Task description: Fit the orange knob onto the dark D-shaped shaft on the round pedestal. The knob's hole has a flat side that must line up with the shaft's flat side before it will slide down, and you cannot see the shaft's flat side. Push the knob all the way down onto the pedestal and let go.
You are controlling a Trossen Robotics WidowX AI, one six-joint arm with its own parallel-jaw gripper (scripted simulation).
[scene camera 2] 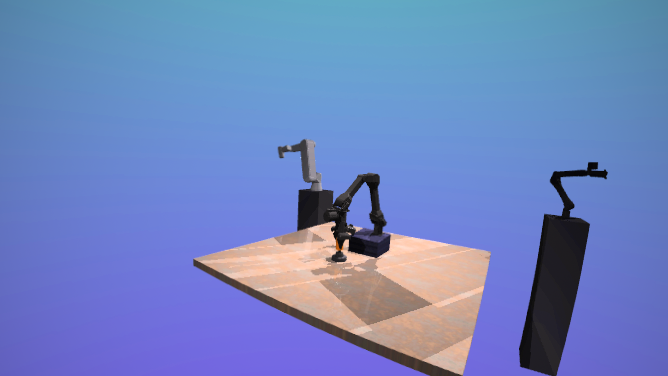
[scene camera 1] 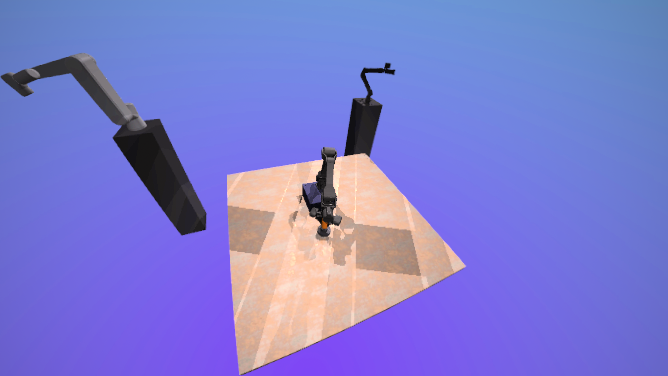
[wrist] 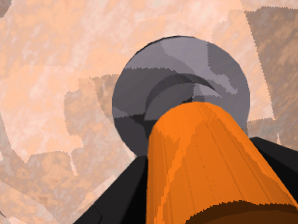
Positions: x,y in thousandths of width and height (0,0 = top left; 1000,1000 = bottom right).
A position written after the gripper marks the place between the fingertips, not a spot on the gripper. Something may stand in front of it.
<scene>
In view: the gripper (wrist: 666,703) and an orange knob (wrist: 669,708).
</scene>
